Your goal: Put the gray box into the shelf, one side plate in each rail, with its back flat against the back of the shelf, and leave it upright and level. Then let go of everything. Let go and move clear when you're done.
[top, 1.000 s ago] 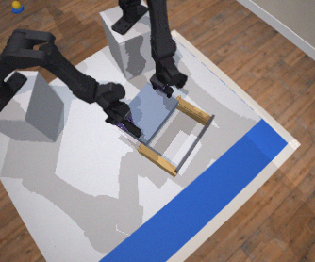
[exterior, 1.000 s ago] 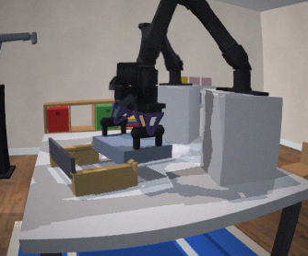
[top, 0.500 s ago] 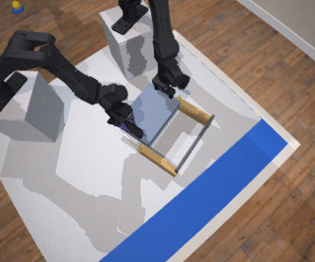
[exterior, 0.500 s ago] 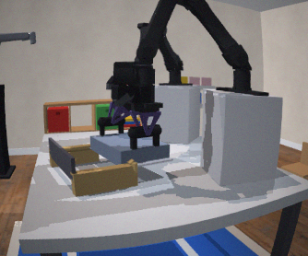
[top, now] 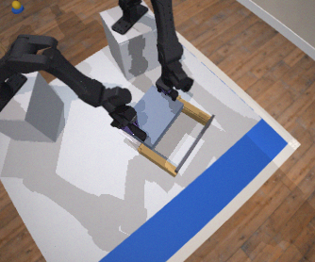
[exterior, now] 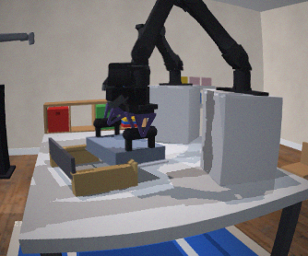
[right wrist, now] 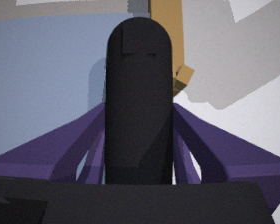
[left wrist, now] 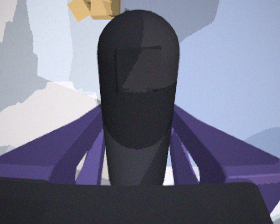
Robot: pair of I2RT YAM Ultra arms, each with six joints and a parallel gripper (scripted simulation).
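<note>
Right now my right hand is 4 cm past the gray box, 12 cm to the right of it and 5 cm above it.
The gray box lies 12 cm to the right of my left hand, 5 cm below it and 3 cm ahead of it.
</note>
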